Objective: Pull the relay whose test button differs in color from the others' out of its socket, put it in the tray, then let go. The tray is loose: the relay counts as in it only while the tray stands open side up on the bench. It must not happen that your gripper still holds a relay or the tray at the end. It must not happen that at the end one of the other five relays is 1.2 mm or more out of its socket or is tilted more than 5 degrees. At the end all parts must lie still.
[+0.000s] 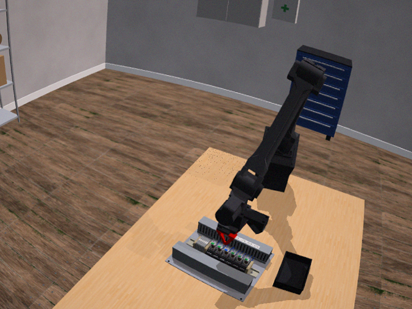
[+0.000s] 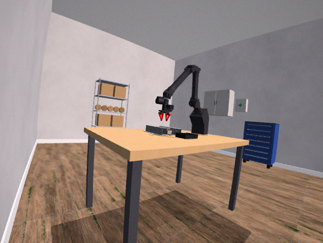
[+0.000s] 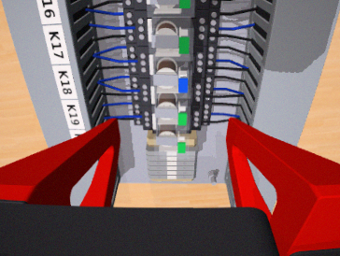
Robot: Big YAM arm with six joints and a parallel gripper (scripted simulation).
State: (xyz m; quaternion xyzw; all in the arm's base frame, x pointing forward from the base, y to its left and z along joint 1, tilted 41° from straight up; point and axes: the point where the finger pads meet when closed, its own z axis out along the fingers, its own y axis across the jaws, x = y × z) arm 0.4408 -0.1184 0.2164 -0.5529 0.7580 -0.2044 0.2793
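Now: the relay 80 mm below my hand. The rest, counted from my hand: black tray (10 mm ahead, 260 mm to the left, 110 mm below).
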